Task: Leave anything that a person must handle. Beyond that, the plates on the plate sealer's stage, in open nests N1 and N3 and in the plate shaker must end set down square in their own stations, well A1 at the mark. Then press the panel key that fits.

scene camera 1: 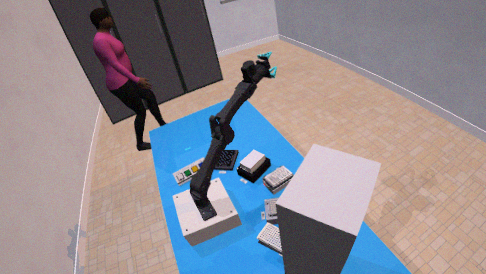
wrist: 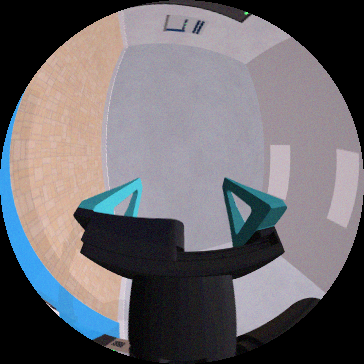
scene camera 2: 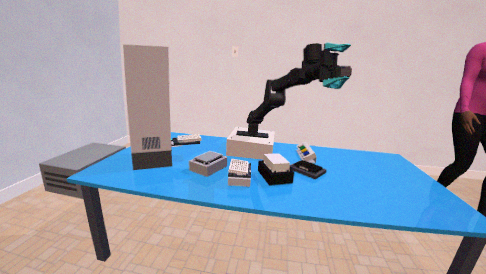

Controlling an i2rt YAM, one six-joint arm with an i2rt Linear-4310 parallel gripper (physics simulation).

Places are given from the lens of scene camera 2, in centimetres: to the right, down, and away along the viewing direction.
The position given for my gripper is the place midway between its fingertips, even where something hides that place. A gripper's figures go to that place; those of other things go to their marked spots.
my gripper point(scene camera 2: 348, 61): 31, -22, 64
tall grey cabinet point(scene camera 2: 146, 68): -43, -31, 97
